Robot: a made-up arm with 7 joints. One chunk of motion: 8 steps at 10 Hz.
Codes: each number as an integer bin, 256 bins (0 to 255) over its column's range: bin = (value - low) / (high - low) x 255, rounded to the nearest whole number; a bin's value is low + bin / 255 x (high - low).
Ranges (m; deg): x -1.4..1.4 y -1.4..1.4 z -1.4..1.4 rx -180..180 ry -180..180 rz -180..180
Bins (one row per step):
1: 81 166 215 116 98 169
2: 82 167 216 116 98 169
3: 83 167 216 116 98 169
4: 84 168 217 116 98 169
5: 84 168 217 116 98 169
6: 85 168 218 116 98 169
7: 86 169 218 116 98 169
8: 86 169 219 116 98 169
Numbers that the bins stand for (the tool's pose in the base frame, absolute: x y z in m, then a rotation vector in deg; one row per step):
1: -0.5106 0.4227 0.9608 -16.24 -41.65 58.59
2: -0.4996 0.4337 0.9718 -16.24 -41.65 58.59
3: -0.4886 0.4337 0.9718 -16.24 -41.65 58.59
4: -0.4776 0.4447 0.9827 -16.24 -41.65 58.59
5: -0.4776 0.4447 0.9827 -16.24 -41.65 58.59
6: -0.4667 0.4447 0.9937 -16.24 -41.65 58.59
7: -0.4557 0.4557 0.9937 -16.24 -41.65 58.59
8: -0.4557 0.4557 1.0047 -16.24 -41.65 58.59

